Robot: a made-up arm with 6 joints.
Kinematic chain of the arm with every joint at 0, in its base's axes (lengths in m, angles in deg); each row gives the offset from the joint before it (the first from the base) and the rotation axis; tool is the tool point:
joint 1: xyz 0 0 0.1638 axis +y
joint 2: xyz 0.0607 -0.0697 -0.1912 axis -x
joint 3: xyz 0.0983 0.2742 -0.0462 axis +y
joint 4: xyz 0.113 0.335 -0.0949 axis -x
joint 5: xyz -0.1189 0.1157 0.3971 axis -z
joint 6: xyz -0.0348 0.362 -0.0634 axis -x
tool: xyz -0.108 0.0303 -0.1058
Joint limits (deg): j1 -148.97..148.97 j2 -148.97..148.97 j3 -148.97..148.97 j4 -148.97..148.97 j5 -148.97..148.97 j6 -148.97..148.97
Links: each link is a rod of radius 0.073 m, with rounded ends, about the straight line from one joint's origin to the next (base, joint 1, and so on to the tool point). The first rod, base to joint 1, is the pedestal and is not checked.
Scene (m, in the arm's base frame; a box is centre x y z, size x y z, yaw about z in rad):
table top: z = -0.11
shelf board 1: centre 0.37 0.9 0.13 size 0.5 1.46 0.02 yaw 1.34
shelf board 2: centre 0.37 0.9 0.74 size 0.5 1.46 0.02 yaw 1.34
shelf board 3: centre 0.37 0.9 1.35 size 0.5 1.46 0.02 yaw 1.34
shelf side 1: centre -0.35 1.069 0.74 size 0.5 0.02 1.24 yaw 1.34
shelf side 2: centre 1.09 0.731 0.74 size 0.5 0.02 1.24 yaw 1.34
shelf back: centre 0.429 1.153 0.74 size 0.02 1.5 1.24 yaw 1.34
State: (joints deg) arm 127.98 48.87 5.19 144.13 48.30 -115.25
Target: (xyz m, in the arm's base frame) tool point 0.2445 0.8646 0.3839
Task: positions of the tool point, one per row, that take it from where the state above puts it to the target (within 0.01 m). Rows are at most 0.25 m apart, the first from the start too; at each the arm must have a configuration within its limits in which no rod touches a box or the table.
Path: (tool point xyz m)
1: -0.8847 -0.3961 0.6965
2: -0.7309 -0.3569 0.8252
3: -0.5617 -0.2729 0.9167
4: -0.3883 -0.1536 0.9590
5: -0.2222 -0.0117 0.9453
6: -0.0749 0.1382 0.8743
7: 0.0431 0.2821 0.7501
8: 0.1232 0.4070 0.5820
9: 0.1596 0.5032 0.3838
10: 0.2053 0.6283 0.4138
11: 0.2356 0.7507 0.4149
12: 0.2445 0.8645 0.3840

